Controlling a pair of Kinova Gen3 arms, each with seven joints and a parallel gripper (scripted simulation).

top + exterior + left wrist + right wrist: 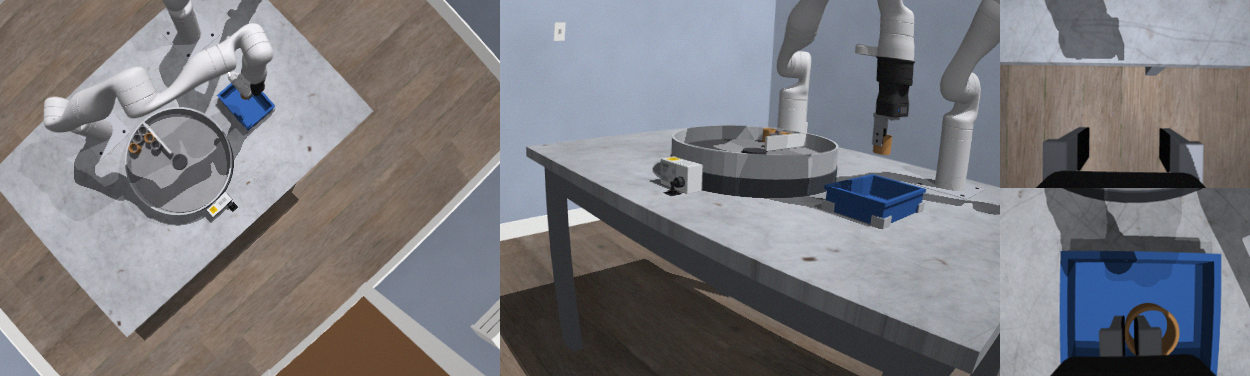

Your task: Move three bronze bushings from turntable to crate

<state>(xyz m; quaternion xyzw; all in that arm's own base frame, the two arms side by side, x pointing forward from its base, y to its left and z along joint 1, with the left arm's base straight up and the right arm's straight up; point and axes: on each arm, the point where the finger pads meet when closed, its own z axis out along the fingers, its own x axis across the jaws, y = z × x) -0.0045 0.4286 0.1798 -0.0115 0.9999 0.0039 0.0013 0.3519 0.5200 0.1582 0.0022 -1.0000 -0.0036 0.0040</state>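
My right hand is 2 cm past the blue crate and 13 cm above it. The rest, counted from my right hand: turntable 5 cm behind, 35 cm to the right, 11 cm below.
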